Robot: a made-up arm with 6 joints. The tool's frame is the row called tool.
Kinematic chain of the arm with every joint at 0, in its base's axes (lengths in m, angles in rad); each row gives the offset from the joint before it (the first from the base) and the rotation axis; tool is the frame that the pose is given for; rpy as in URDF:
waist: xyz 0 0 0.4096 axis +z
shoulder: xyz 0 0 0 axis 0 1 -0.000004
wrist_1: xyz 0.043 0 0.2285 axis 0 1 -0.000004
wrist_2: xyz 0.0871 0 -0.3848 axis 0 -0.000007 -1
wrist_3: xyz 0 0 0 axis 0 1 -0.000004
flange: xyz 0.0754 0 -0.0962 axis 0 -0.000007 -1
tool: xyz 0 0 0 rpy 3.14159 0 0
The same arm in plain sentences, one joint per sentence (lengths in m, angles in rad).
The arm has six revolute joints in a row. What follows holds with every joint at zero, and every direction is one of the base frame's. The first joint sits 0.4096 m along +z from the base frame's origin and turns about +z. The second joint sits at the same point as the first joint and turns about +y. The third joint sits 0.043 m along +x and 0.2285 m along +z from the second joint and turns about +y. The fourth joint sits 0.0871 m along +x and 0.3848 m along -z from the third joint and turns about -z. The fifth joint sits at the same point as the fourth joint and turns about +y. The sixth joint sits 0.0754 m along +x and 0.0962 m along -z from the fifth joint and turns about -z. The tool frame, which is the frame that the pose is given for, sits at the same point as the sixth joint; its axes are the base frame's turned by roll 3.1416, pitch 0 and yaw 0 rad (as in URDF: about the fixed x, then y, then z).
